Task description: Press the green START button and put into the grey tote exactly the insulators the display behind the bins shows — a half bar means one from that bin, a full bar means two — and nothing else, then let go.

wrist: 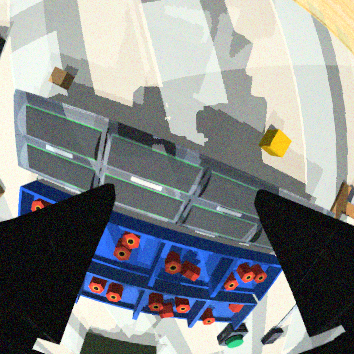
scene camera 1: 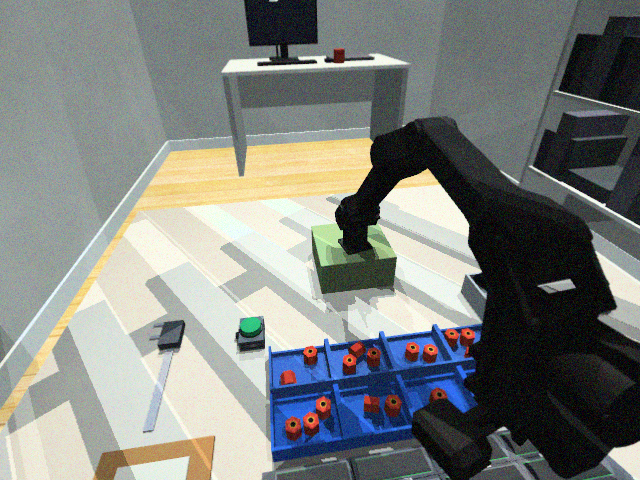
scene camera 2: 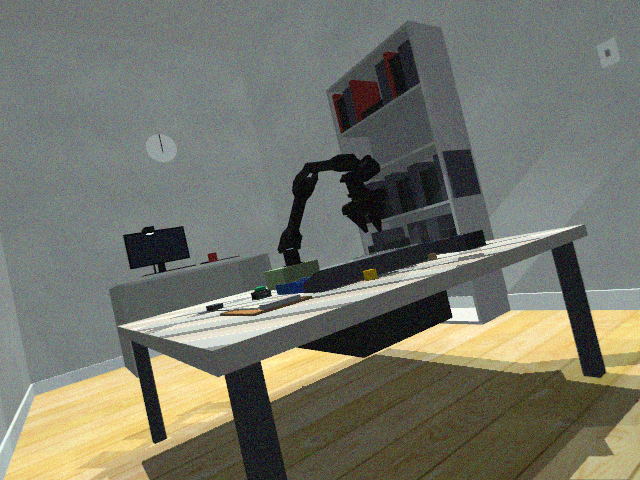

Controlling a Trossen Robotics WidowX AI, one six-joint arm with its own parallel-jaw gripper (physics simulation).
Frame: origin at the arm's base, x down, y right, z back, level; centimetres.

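Seen in the pictures: gripper, fingertip midpoint: (wrist: 187, 194) (scene camera 1: 490, 460) (scene camera 2: 373, 231); arm's base, origin of the base link: (scene camera 1: 355, 244) (scene camera 2: 293, 265).
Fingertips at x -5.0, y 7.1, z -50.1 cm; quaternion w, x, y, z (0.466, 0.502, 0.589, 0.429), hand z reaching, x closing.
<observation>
Offsets run from my fingertips to a thing's top centre.
Blue bins (scene camera 1: 305, 450) (wrist: 200, 240) hold orange-red insulators (scene camera 1: 392, 404) (wrist: 131, 241), some upright and some lying. The display (scene camera 1: 390, 465) (scene camera 2: 351, 271) (wrist: 145, 161) has dark cells with thin green outlines; I see no bars in the cells in view. The green START button @(dx +9.3, dy +20.8, dz +38.4 cm) (scene camera 1: 251, 326) (scene camera 2: 260, 289) (wrist: 234, 341) stands on a dark box beside the bins. The grey tote @(dx +8.0, dy -31.9, dz +25.6 cm) (scene camera 1: 473, 295) is mostly hidden behind the arm, so its contents do not show. My gripper (scene camera 2: 372, 228) (wrist: 187, 194) is open and empty, high above the display and bins. Its fingertips are unclear in scene camera 1.
A green block (scene camera 1: 356, 277) (scene camera 2: 292, 272) (wrist: 117, 344) stands under the arm's base. A yellow cube @(dx +10.6, dy +13.8, dz -5.5 cm) (scene camera 2: 370, 274) (wrist: 275, 142) and a brown cube @(dx +11.3, dy -16.4, dz -9.0 cm) (scene camera 2: 432, 256) (wrist: 62, 78) lie beyond the display. A dark-headed tool @(dx +11.4, dy +39.0, dz +37.3 cm) (scene camera 1: 171, 334) (wrist: 272, 335) and an orange frame @(dx +11.6, dy +40.4, dz +11.0 cm) (scene camera 1: 204, 454) (wrist: 342, 200) lie past the button.
</observation>
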